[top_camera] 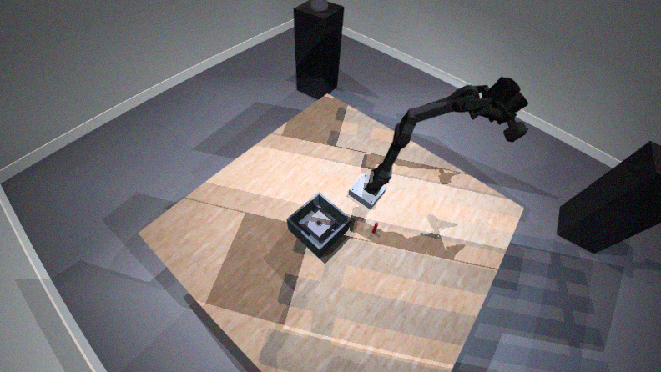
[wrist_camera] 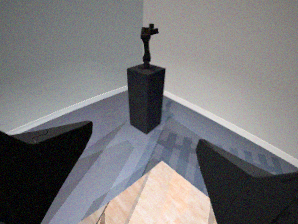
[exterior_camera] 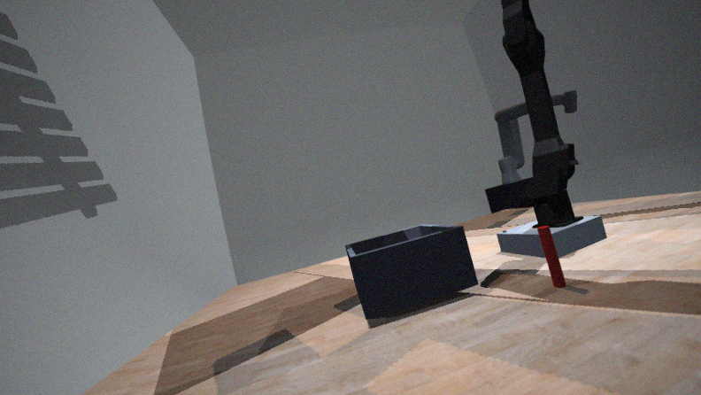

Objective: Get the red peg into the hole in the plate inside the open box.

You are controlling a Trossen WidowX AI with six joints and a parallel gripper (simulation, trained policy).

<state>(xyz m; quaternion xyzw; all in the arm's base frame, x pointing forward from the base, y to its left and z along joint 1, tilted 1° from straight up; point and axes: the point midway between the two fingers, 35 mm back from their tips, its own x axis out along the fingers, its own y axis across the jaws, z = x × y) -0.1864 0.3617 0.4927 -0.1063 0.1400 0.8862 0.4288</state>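
Right now my gripper tip is 490 mm above the red peg, 390 mm short of it and 280 mm to the left of it. Also, from my gripper tip: plate: 520 mm ahead, 490 mm to the right, 480 mm below; then box: 520 mm ahead, 500 mm below, 490 mm to the right.
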